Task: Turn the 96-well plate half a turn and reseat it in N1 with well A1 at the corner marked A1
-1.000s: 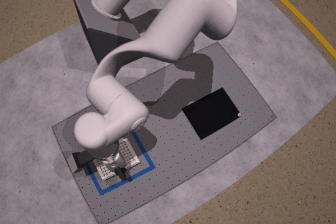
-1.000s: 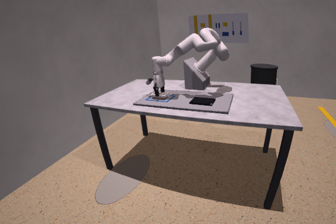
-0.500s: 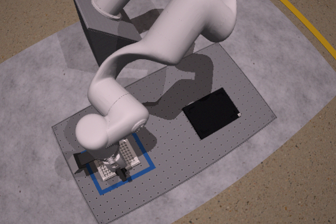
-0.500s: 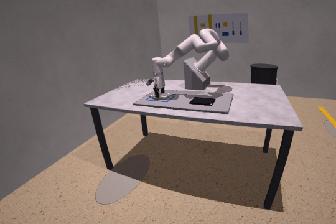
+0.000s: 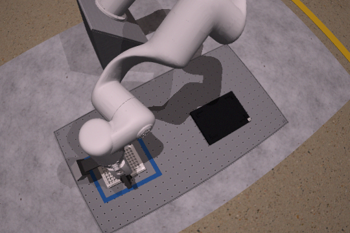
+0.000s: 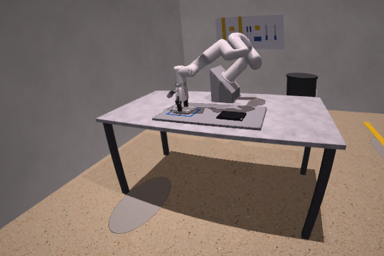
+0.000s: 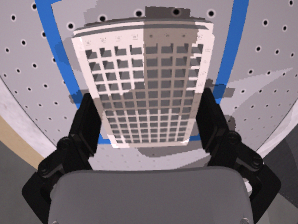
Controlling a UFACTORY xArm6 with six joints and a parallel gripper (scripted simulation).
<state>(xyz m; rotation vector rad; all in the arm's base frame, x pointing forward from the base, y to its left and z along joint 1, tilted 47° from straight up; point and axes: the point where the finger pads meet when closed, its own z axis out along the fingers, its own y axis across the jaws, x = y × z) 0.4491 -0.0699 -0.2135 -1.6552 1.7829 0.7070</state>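
Now: the white 96-well plate 10 mm below my hand. Round my hand: white A1 mark: 80 mm ahead, 420 mm to the left, 20 mm below; then black plate nest N1: 20 mm ahead, 350 mm to the left, 20 mm below.
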